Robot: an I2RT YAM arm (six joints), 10 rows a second.
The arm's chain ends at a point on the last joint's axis. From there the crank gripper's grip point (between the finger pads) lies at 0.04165 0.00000 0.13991 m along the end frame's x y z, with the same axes.
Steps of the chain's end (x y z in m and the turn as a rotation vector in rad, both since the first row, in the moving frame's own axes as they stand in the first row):
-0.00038 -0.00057 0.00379 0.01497 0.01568 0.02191
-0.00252 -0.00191 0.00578 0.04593 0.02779 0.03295
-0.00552 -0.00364 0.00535 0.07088 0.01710 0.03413
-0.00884 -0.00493 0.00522 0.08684 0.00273 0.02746
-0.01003 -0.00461 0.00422 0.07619 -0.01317 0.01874
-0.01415 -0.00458 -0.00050 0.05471 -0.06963 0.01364
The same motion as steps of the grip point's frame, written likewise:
0.00182 -0.00172 0.00311 0.01497 0.01568 0.02191
0.00143 -0.00687 0.00445 0.04593 0.02779 0.03295
-0.00299 -0.01206 0.00432 0.07088 0.01710 0.03413
-0.00831 -0.01591 0.00463 0.08684 0.00273 0.02746
-0.01178 -0.01452 0.00438 0.07619 -0.01317 0.01874
-0.02393 -0.01180 0.00186 0.05471 -0.06963 0.01364

